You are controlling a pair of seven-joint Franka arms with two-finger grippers.
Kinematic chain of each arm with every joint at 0, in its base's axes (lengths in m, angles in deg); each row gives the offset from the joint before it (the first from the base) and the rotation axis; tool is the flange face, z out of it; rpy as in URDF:
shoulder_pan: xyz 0 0 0.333 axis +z
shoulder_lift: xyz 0 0 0 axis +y
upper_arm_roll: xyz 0 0 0.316 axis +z
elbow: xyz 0.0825 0 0 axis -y
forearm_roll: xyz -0.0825 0 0.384 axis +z
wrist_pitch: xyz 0 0 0 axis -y
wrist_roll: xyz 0.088 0 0 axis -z
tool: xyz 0 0 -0.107 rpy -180 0 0
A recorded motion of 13 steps. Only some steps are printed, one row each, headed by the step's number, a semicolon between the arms.
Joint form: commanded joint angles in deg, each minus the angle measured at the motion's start. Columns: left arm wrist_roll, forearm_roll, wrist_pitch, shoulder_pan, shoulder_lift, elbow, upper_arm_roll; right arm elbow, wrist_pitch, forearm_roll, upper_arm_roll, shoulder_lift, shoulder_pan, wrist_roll.
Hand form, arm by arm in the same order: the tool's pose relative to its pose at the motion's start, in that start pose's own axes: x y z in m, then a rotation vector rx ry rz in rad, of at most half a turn. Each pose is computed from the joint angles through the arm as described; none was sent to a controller.
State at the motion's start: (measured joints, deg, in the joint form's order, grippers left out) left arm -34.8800 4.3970 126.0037 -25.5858 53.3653 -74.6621 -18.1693; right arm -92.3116 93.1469 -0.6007 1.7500 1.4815 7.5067 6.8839
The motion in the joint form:
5: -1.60 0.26 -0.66 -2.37 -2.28 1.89 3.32; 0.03 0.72 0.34 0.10 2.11 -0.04 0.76
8: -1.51 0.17 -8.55 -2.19 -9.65 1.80 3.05; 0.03 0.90 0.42 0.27 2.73 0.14 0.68
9: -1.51 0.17 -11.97 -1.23 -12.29 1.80 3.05; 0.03 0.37 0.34 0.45 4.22 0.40 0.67
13: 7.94 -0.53 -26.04 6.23 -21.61 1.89 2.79; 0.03 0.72 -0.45 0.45 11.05 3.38 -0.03
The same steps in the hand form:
5: 0.0080 0.0070 -0.0358 0.0191 0.0736 -0.0157; 0.0107 -0.0024 0.0196 0.0041 -0.0244 0.0123
8: -0.0067 0.0160 -0.1165 0.0461 0.0753 0.0006; 0.0133 -0.0063 0.0255 0.0049 -0.0322 0.0049
9: -0.0081 0.0071 -0.1466 0.0623 0.0713 -0.0118; 0.0178 -0.0111 0.0413 -0.0001 -0.0670 -0.0033
13: -0.0063 -0.0712 -0.2570 0.1216 0.0174 0.0326; 0.0366 -0.0440 0.1114 -0.0281 -0.1768 -0.0702

